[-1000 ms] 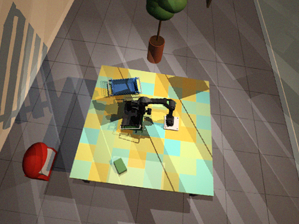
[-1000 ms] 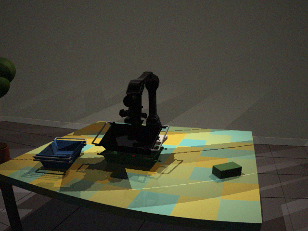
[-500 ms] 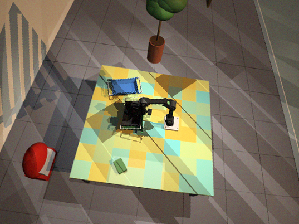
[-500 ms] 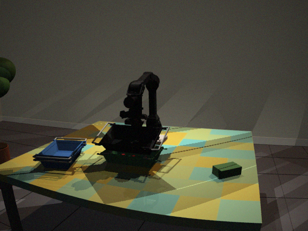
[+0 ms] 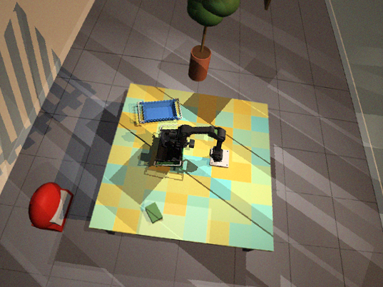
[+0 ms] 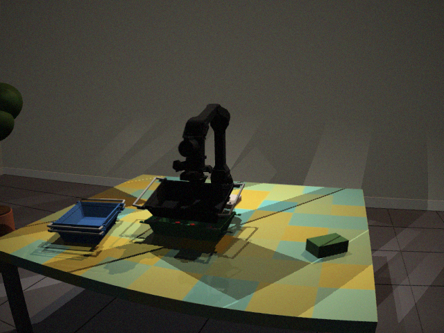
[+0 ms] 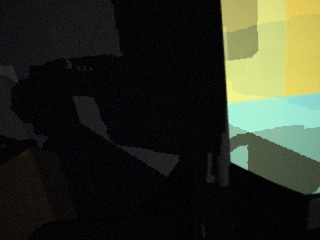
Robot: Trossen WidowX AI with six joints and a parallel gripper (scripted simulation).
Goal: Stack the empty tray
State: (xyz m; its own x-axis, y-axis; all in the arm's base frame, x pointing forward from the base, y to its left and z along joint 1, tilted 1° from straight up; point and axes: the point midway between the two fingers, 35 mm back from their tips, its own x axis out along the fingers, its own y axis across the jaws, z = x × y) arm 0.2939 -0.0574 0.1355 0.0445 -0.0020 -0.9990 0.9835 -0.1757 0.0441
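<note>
Right now the black tray is 8 cm ahead of my gripper tip, 1 cm to the right of it and 1 cm above it.
</note>
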